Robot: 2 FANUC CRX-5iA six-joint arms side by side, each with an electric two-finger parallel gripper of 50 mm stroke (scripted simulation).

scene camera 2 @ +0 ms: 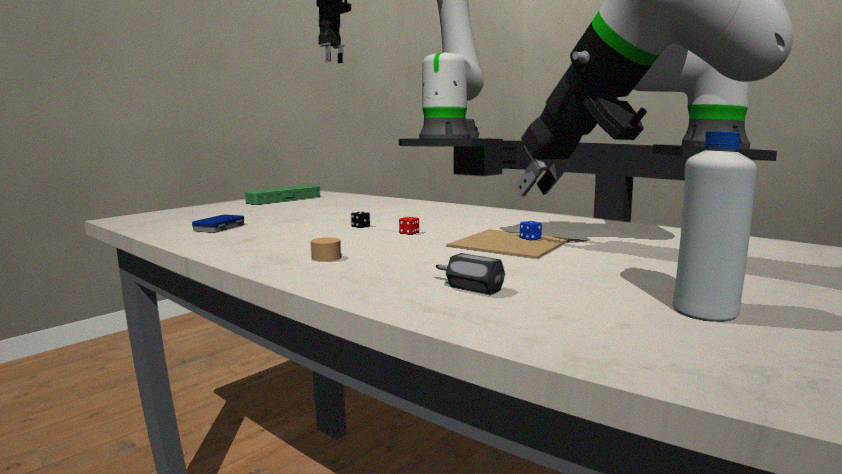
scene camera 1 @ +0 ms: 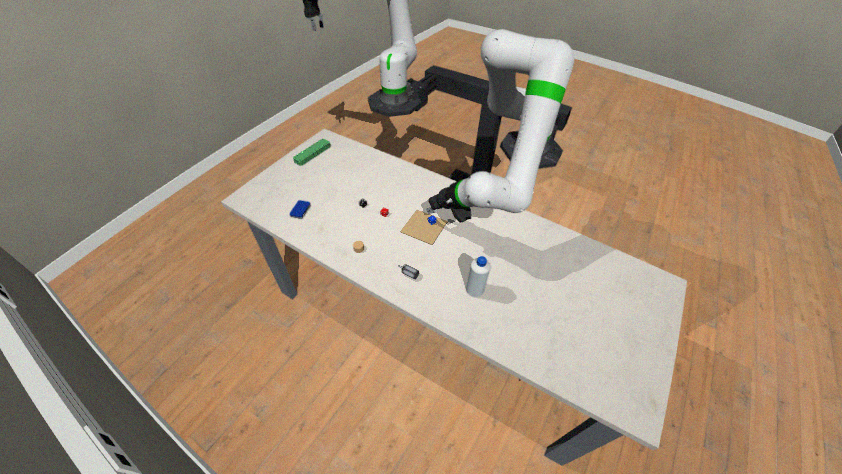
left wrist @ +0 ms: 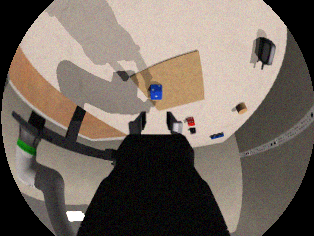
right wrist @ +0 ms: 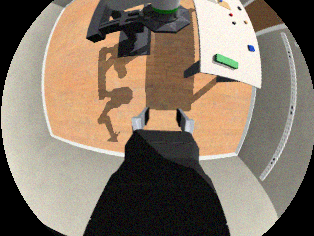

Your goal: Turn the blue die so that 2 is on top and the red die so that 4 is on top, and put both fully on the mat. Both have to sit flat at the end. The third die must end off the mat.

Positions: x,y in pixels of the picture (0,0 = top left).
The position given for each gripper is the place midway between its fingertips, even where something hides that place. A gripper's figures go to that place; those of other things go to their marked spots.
Scene:
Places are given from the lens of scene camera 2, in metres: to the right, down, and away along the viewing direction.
left gripper (scene camera 2: 530,189): 0.17, -0.07, 0.76
right gripper (scene camera 2: 334,62): -0.30, -0.61, 1.71
tan mat (scene camera 2: 492,241): 0.11, 0.01, 0.75
white bottle (scene camera 2: 719,188): 0.26, -0.04, 0.40
green case (scene camera 2: 266,196): -0.38, -0.10, 1.21
The marked spots on the green case and the white bottle are 1.03 m apart.

